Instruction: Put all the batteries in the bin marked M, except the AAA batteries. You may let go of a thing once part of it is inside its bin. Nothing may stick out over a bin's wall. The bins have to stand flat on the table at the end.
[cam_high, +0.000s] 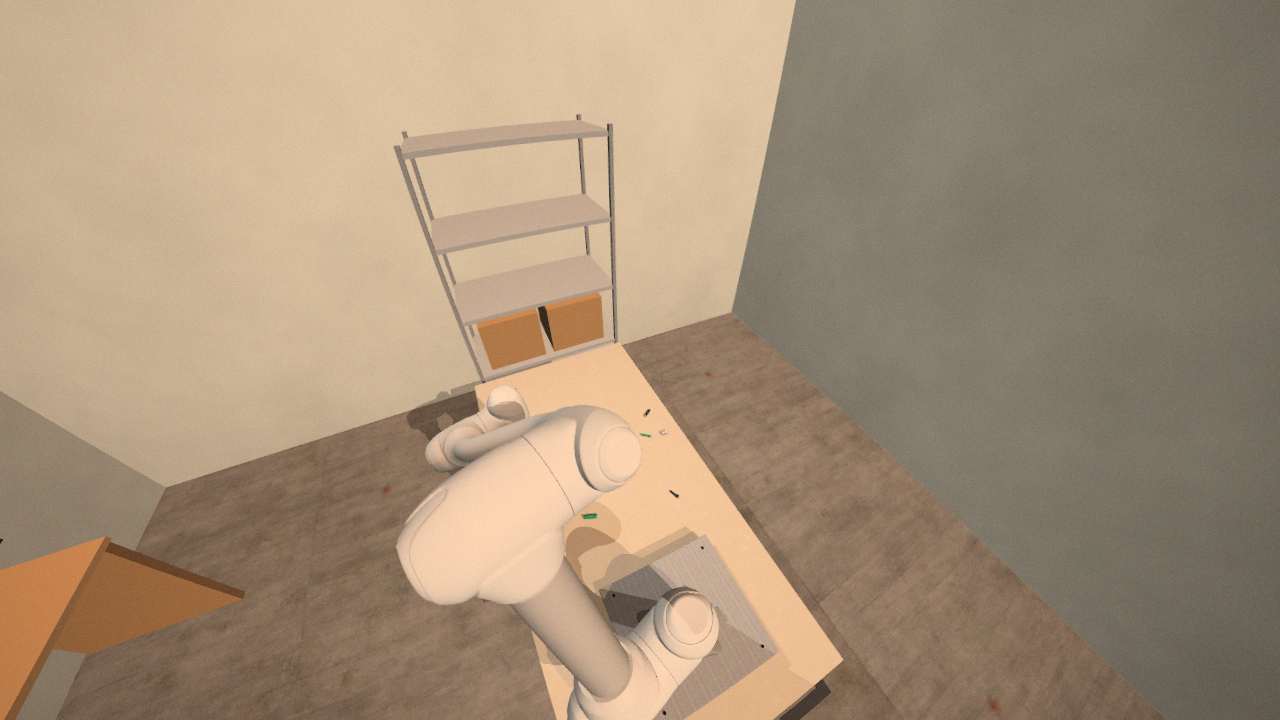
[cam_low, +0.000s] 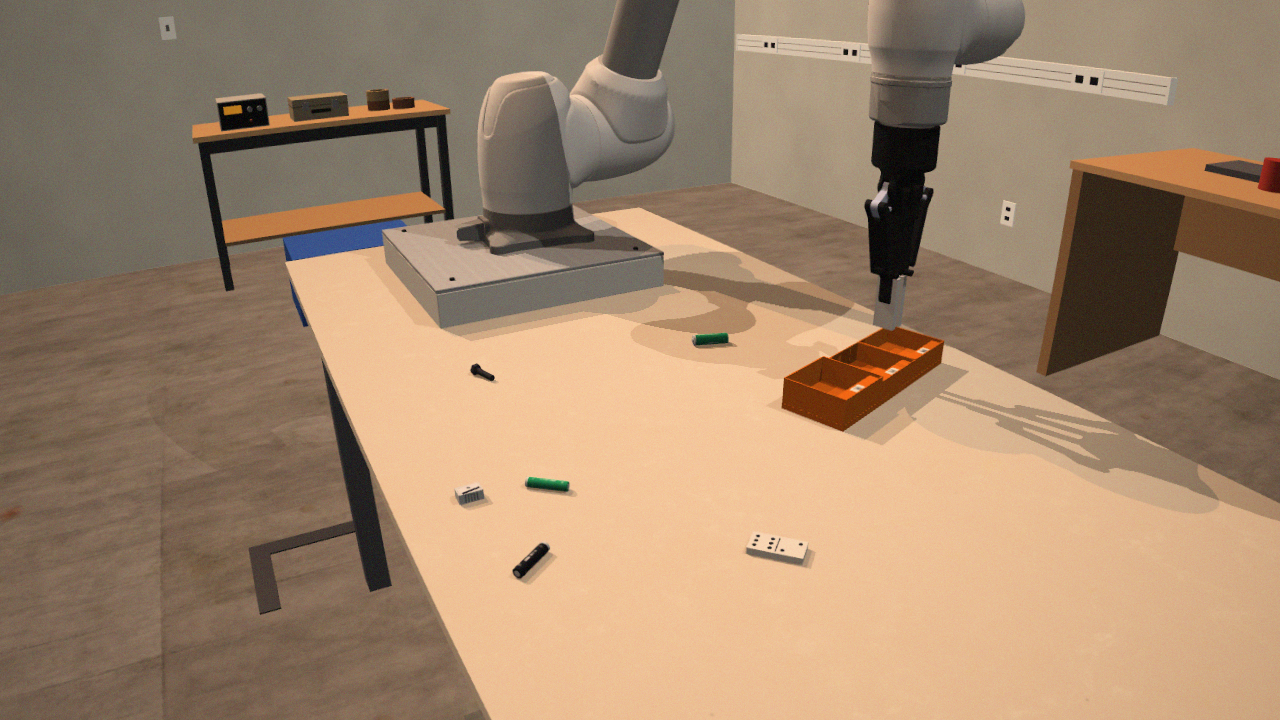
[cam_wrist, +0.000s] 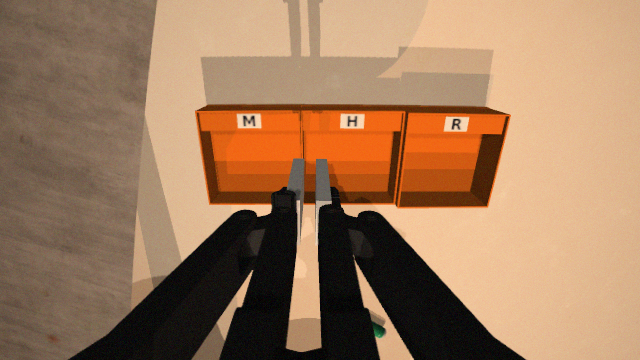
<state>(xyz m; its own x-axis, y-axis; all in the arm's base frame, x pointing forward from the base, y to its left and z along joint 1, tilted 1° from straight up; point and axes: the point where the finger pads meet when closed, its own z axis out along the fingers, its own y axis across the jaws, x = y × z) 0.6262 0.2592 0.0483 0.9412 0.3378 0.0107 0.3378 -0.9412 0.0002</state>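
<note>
Right now my hand is 190 mm past the green battery, 150 mm to the left of it and 100 mm above it. Round my hand: small black bolt: 230 mm behind, 460 mm to the right, 100 mm below; white domino: 240 mm ahead, 320 mm to the right, 100 mm below; orange three-compartment tray: 10 mm ahead, 30 mm to the right, 80 mm below.
</note>
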